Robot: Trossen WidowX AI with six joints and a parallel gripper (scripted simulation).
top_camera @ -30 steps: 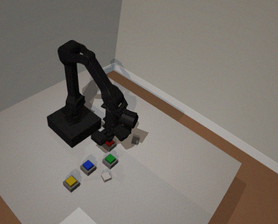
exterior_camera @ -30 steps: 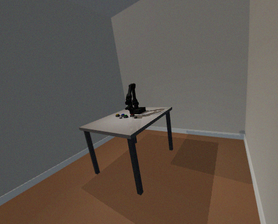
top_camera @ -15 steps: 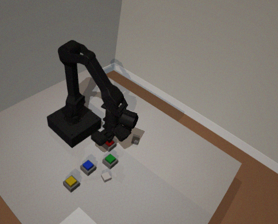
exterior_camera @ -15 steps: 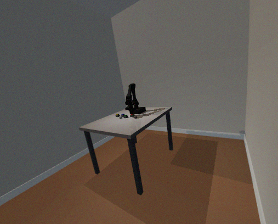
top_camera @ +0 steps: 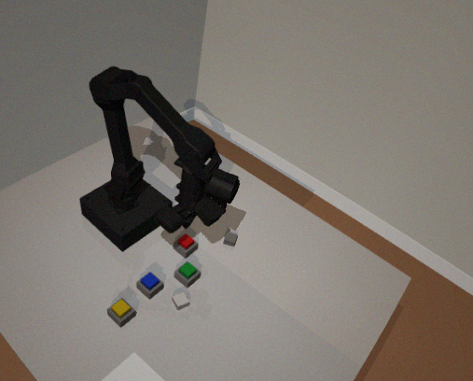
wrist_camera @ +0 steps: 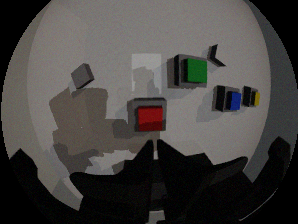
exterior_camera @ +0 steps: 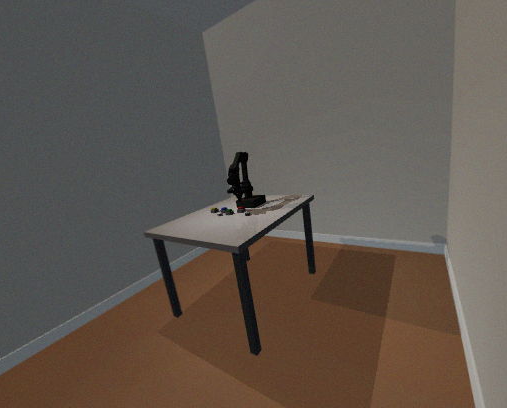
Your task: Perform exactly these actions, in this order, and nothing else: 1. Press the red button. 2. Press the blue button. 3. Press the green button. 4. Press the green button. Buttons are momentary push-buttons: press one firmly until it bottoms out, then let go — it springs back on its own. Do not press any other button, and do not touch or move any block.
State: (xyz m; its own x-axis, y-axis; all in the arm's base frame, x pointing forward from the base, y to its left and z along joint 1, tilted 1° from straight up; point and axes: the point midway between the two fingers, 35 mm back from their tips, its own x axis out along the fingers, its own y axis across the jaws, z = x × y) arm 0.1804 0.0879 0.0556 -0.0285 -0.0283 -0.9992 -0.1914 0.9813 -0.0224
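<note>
The red button is 50 mm below my gripper tip. Also, from my gripper tip: green button 80 mm ahead, 50 mm to the right, 50 mm below; then grey block 50 mm ahead, 130 mm to the left, 80 mm below; then blue button 60 mm ahead, 150 mm to the right, 50 mm below.
</note>
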